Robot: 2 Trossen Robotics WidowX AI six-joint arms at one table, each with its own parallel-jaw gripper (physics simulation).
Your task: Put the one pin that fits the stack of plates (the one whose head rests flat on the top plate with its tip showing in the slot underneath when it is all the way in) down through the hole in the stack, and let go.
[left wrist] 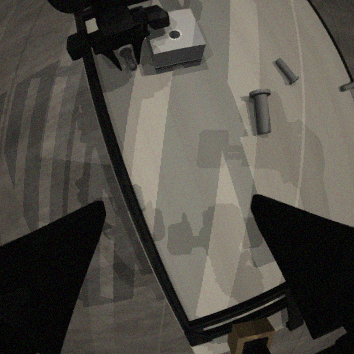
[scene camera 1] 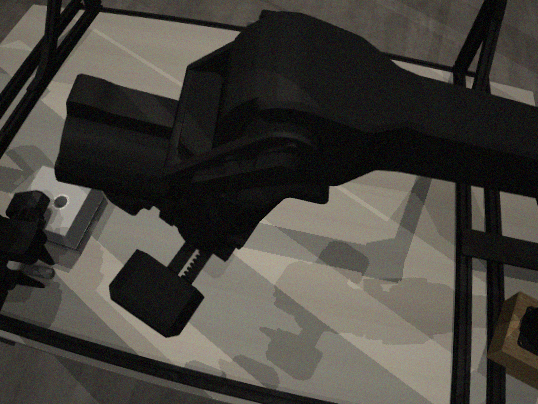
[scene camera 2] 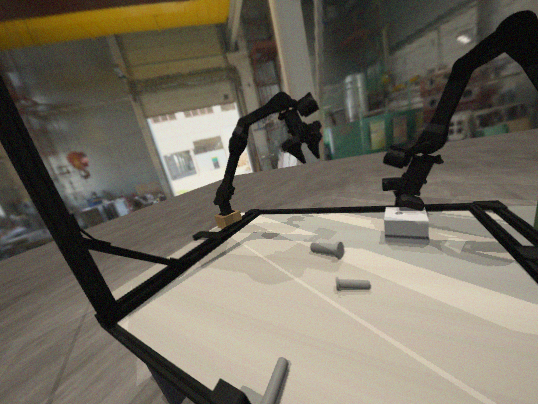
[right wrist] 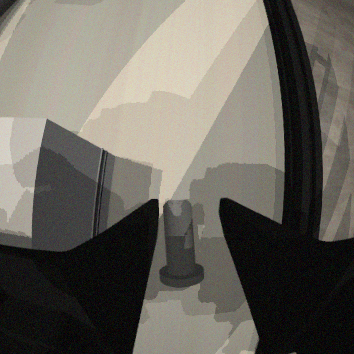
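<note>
The stack of plates [scene camera 1: 72, 200] [scene camera 2: 407, 227] [left wrist: 180, 50] [right wrist: 65, 190] is a pale block with a round hole in its top. A grey headed pin [scene camera 1: 42, 271] [left wrist: 128, 57] [right wrist: 180, 245] lies beside it. My right gripper [scene camera 1: 47, 274] [left wrist: 129, 66] [right wrist: 188, 205] is partly open around this pin, with gaps on both sides; the stack hides its fingertips in scene camera 2. A thick headed pin [scene camera 2: 327, 249] [left wrist: 262, 112], a small headed pin [scene camera 2: 354, 284] [left wrist: 286, 71] and a long pin [scene camera 2: 276, 380] [left wrist: 346, 87] lie apart. My left gripper [scene camera 2: 311, 160] [left wrist: 178, 205] is wide open, empty and high.
In scene camera 1 the left arm [scene camera 1: 310, 85] covers much of the table. A dark frame [scene camera 1: 462, 300] [scene camera 2: 145, 287] edges the table. A wooden block [scene camera 1: 500, 342] [scene camera 2: 228, 220] [left wrist: 250, 329] sits outside that frame. The right gripper is between the stack and the frame.
</note>
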